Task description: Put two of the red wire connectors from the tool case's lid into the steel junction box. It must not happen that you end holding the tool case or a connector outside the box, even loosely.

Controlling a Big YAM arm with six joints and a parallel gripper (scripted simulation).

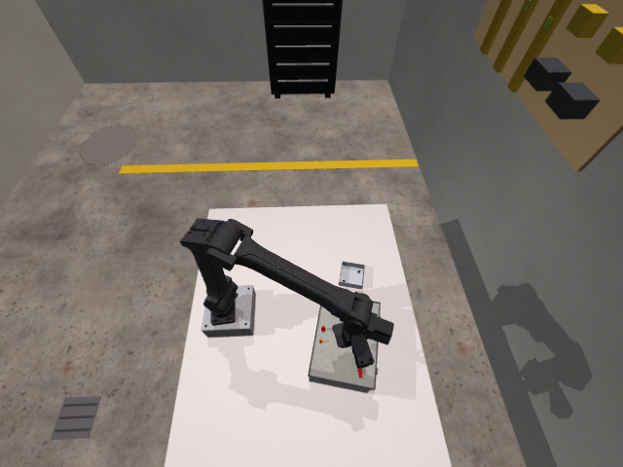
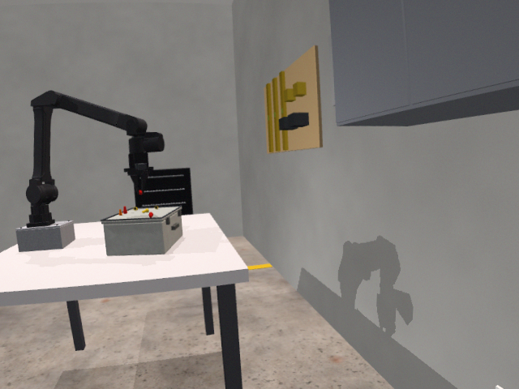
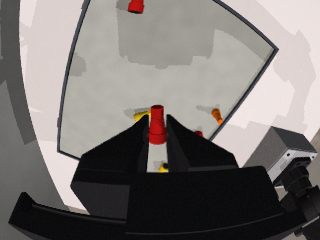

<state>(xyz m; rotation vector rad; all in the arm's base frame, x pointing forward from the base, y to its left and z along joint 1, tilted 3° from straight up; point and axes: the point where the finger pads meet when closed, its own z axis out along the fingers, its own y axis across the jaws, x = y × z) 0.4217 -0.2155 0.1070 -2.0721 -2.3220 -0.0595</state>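
The grey tool case is 120 mm below my hand, 30 mm to the left of it and 10 mm ahead of it. Also, from my hand: orange connector 80 mm behind, 70 mm below, 30 mm to the left.
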